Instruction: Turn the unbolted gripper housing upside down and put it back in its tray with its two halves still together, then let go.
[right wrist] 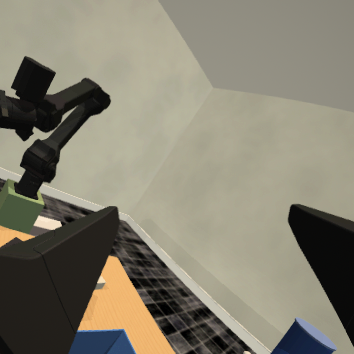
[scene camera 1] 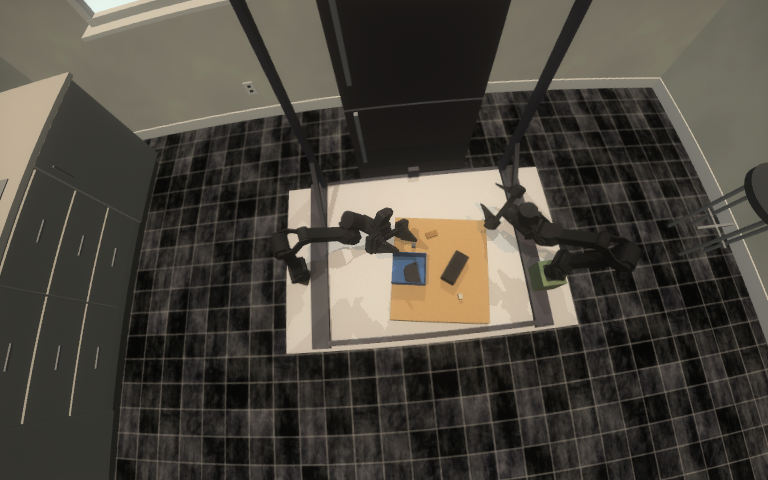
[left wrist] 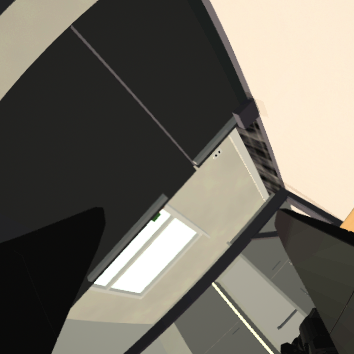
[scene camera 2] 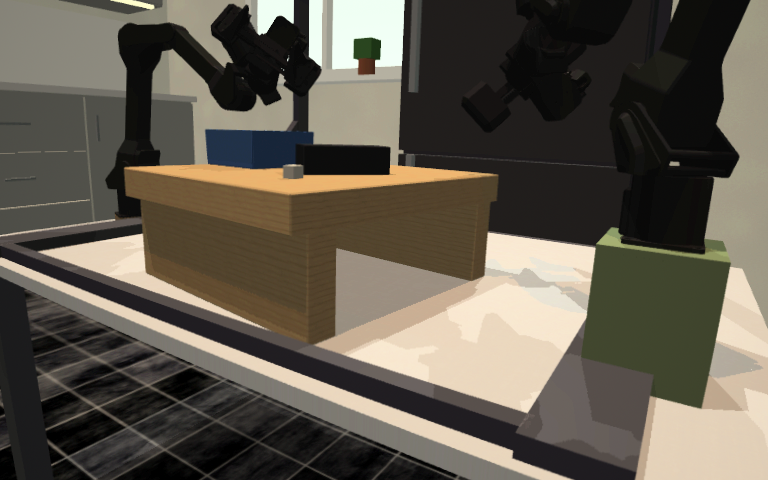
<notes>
My left gripper [scene camera 2: 511, 94] is open, with nothing in its grasp. Also in view: a flat black block [scene camera 2: 318, 159]. My right gripper [scene camera 2: 270, 25] is open and holds nothing. I also see a tray [scene camera 2: 252, 149].
My left gripper shows as well in scene camera 1 [scene camera 1: 488, 193] and in the left wrist view [left wrist: 191, 216]. My right gripper shows as well in the right wrist view [right wrist: 203, 213] and in scene camera 1 [scene camera 1: 408, 246]. The left wrist view misses the flat black block: it is out of frame.
</notes>
